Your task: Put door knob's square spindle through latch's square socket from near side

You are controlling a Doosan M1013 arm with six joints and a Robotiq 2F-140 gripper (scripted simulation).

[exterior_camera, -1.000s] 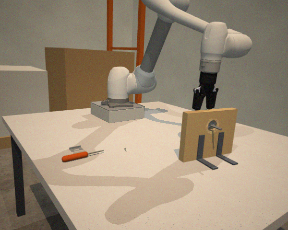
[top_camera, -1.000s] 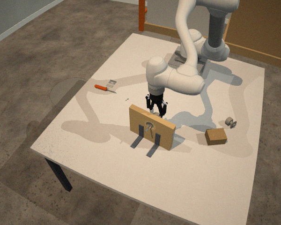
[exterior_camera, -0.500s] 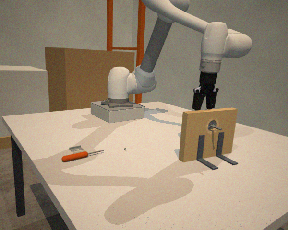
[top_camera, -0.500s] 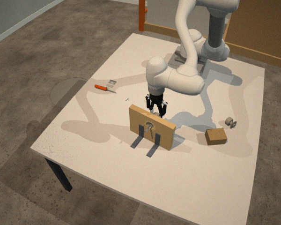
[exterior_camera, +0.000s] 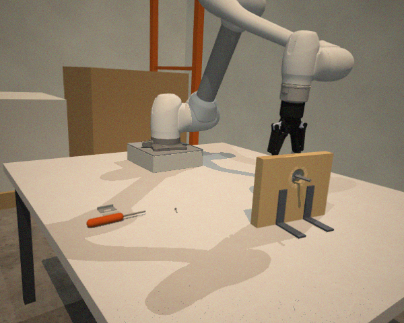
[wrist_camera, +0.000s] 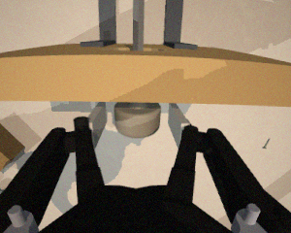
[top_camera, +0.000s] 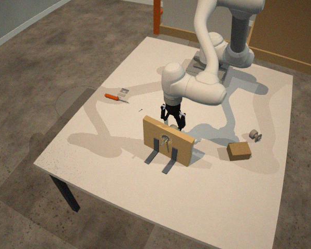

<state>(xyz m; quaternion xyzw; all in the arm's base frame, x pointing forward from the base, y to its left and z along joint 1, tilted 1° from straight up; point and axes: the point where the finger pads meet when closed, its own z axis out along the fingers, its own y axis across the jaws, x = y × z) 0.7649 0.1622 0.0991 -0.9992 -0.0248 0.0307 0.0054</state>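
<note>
The door knob lies 3 cm below my hand and 3 cm ahead of it. The rest, counted from my hand: tiny screw: 34 cm to the right, 18 cm below, 14 cm behind; wooden panel: 6 cm ahead, 5 cm below; latch socket: 6 cm ahead, 3 cm below.
</note>
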